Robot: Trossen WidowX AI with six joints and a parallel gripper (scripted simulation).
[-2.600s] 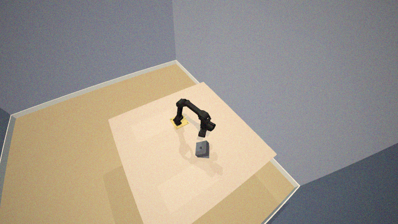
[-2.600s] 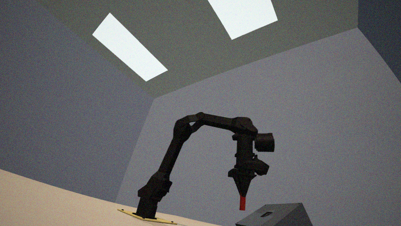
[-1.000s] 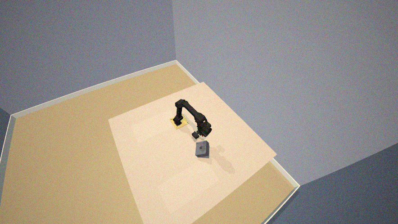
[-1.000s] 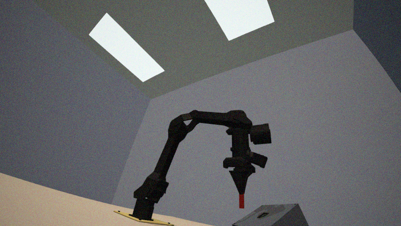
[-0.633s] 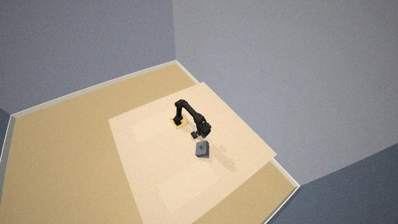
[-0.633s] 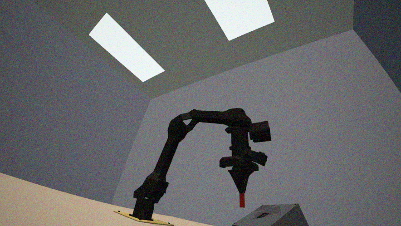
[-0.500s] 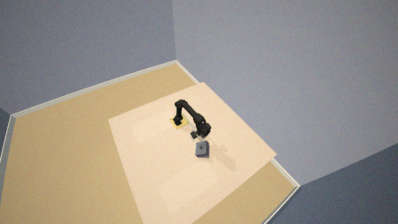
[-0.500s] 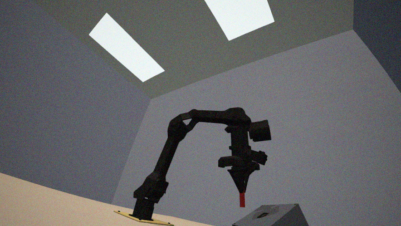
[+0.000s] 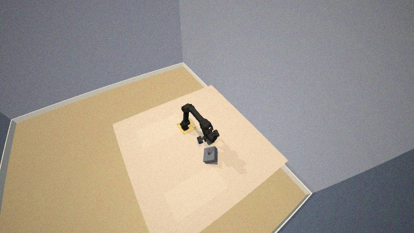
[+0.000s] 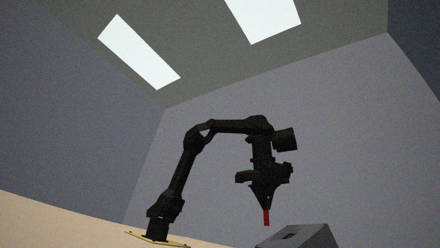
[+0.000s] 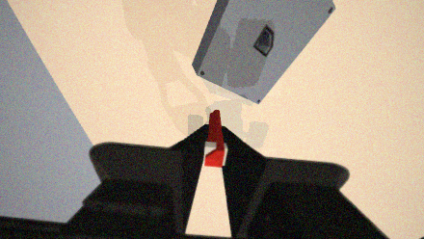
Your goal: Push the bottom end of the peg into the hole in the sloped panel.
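The grey sloped panel lies 90 mm below my gripper tip, 80 mm ahead of it and 50 mm to the right of it. The rest, counted from my gripper tip: red square peg 20 mm above.
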